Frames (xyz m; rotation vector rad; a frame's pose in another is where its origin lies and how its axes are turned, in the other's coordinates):
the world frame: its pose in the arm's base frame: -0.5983 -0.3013 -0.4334 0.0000 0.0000 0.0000
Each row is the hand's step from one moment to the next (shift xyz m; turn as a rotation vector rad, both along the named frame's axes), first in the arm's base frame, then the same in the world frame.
Working: the arm's base frame: its pose in the world frame: 0.5983 0.3013 0.4334 0.0000 0.0000 0.0000

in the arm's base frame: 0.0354 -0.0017 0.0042 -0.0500 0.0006 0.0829
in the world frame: 0.0354 -0.0017 0.0042 -0.0500 0.0006 0.0829
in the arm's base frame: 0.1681 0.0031 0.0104 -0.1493 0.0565 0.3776
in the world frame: 0.1681 0.0031 0.0104 -0.1493 0.0565 0.3776
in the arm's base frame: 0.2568 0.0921 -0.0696 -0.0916 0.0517 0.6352
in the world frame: 0.2568 0.0921 -0.0696 -0.0916 0.0517 0.6352
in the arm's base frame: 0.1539 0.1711 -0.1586 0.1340 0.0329 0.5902
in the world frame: 0.1539 0.1711 -0.1586 0.1340 0.0329 0.5902
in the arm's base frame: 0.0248 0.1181 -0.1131 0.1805 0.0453 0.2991
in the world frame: 0.0248 0.1181 -0.1131 0.1805 0.0453 0.2991
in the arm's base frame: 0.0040 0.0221 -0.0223 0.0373 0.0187 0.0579
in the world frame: 0.0040 0.0221 -0.0223 0.0373 0.0187 0.0579
